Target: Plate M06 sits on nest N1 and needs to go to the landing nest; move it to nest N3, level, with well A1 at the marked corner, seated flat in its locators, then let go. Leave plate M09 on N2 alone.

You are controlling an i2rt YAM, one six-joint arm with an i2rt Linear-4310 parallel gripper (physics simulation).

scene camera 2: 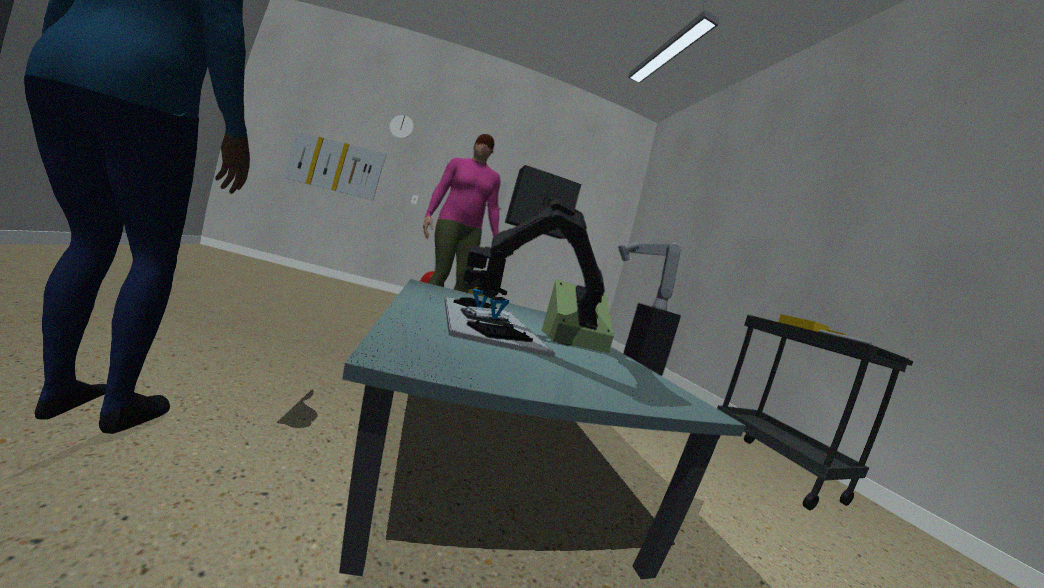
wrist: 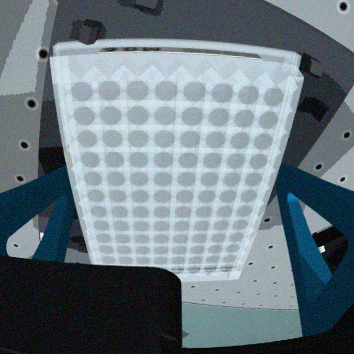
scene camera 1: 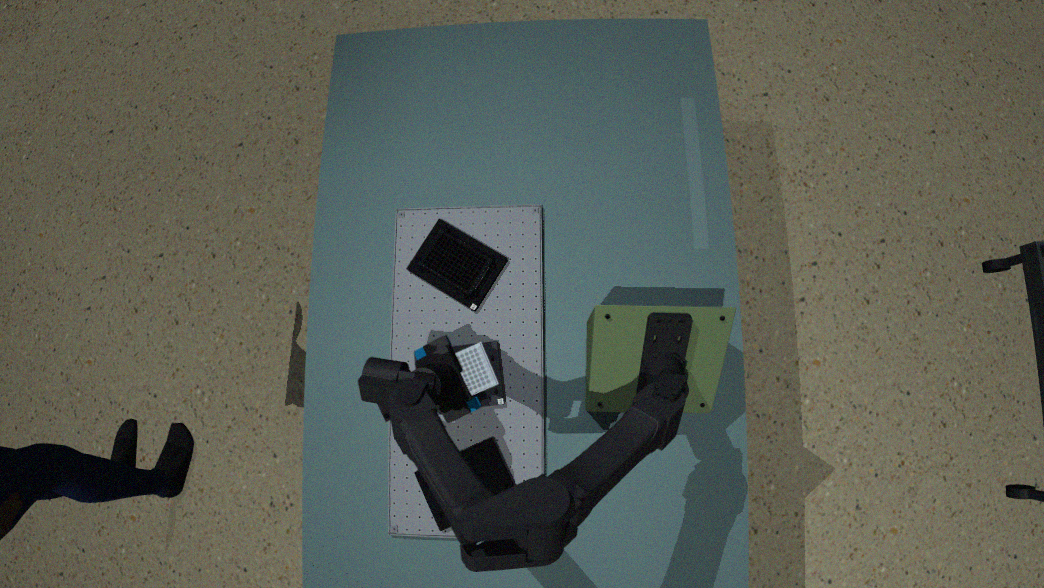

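The white well plate (scene camera 1: 478,370) (wrist: 172,140), apparently M06, lies on the middle dark nest (scene camera 1: 499,365) (wrist: 210,22), turned relative to the nest's outline. The nest's white corner tag (scene camera 1: 501,401) shows in scene camera 1. My gripper (scene camera 1: 447,378) (scene camera 2: 488,311) (wrist: 176,175) is open, its blue fingers standing at the plate's two long sides; contact cannot be told. A black plate (scene camera 1: 456,261), apparently M09, lies on the far nest in scene camera 1. The third dark nest (scene camera 1: 488,461) is partly hidden under my arm. Plate and nest names cannot be read.
The nests stand on a perforated board (scene camera 1: 522,284) (scene camera 2: 454,321) on the blue-green table (scene camera 1: 511,109) (scene camera 2: 416,372). The green arm base (scene camera 1: 613,357) (scene camera 2: 562,306) stands to the right. One person (scene camera 2: 467,193) stands behind the table, another (scene camera 2: 120,146) at the left. A black cart (scene camera 2: 803,334) stands right.
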